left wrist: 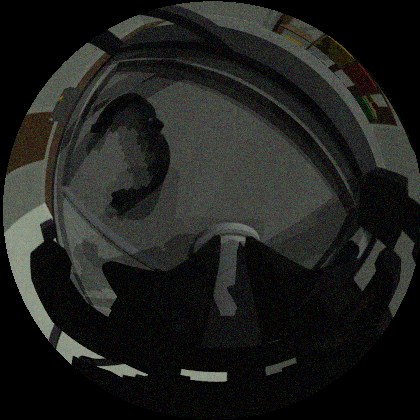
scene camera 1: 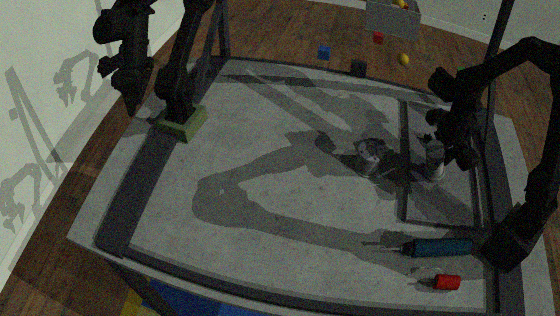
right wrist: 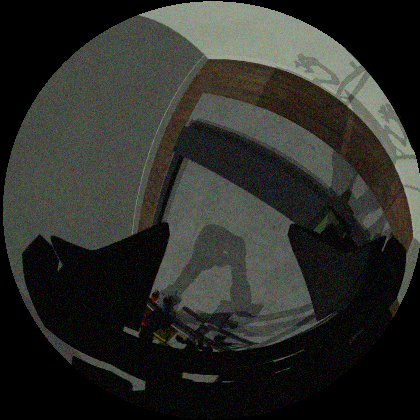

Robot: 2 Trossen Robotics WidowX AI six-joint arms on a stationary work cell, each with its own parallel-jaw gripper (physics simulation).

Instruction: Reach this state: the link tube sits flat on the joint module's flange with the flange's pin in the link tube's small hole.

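Frame: origin at the left arm's base, x right, y back, z down, level; millimetres.
Seen in the pictures: left gripper, between the fingertips: (left wrist: pixel 232 240) (scene camera 1: pixel 443 162); right gripper, between the fingertips: (scene camera 1: pixel 135 109) (right wrist: pixel 231 229); left arm's base, origin of its link: (scene camera 1: pixel 523 227) (right wrist: pixel 154 324); right arm's base, origin of its link: (scene camera 1: pixel 180 114).
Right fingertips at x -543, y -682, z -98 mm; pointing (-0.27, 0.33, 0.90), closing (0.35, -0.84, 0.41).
Note:
Pixels of each thing's top centre, then the offset from my right fingertips to it. "spot": a spot on its surface instead.
- link tube, centre of its top: (left wrist: pixel 235 357) (scene camera 1: pixel 441 144) (right wrist: pixel 192 341) dx +544, dy +385, dz +95 mm
- joint module, centre of its top: (scene camera 1: pixel 371 149) (right wrist: pixel 210 327) dx +424, dy +263, dz +149 mm
- blue screwdriver, a spot on its surface: (scene camera 1: pixel 441 247) spot: dx +391, dy +552, dz +175 mm
- red-handled tool, centre of its top: (scene camera 1: pixel 442 278) dx +342, dy +607, dz +179 mm
- green block, centre of its top: (right wrist: pixel 326 244) (scene camera 1: pixel 180 114) dx +130, dy -116, dz +170 mm
The link tube (scene camera 1: pixel 434 156) (left wrist: pixel 228 272) is pale and stands upright, its wide ring end down, in the framed area at the right of scene camera 1. My left gripper (scene camera 1: pixel 434 143) (left wrist: pixel 232 240) is shut on the tube, fingers on both sides; they hide much of its body in the left wrist view. The joint module (scene camera 1: pixel 369 156) stands left of the tube in scene camera 1, its round flange (scene camera 1: pixel 371 148) facing up in shadow. The flange's pin and the tube's small hole cannot be made out. My right gripper (scene camera 1: pixel 132 111) (right wrist: pixel 231 229) is open and empty, far left.
A dark bar (scene camera 1: pixel 403 200) runs between the joint module and the tube. A blue screwdriver (scene camera 1: pixel 441 247) and a red-handled tool (scene camera 1: pixel 446 282) lie at the lower right. A green block (scene camera 1: pixel 186 131) is beside the right arm. Dark rails edge the table.

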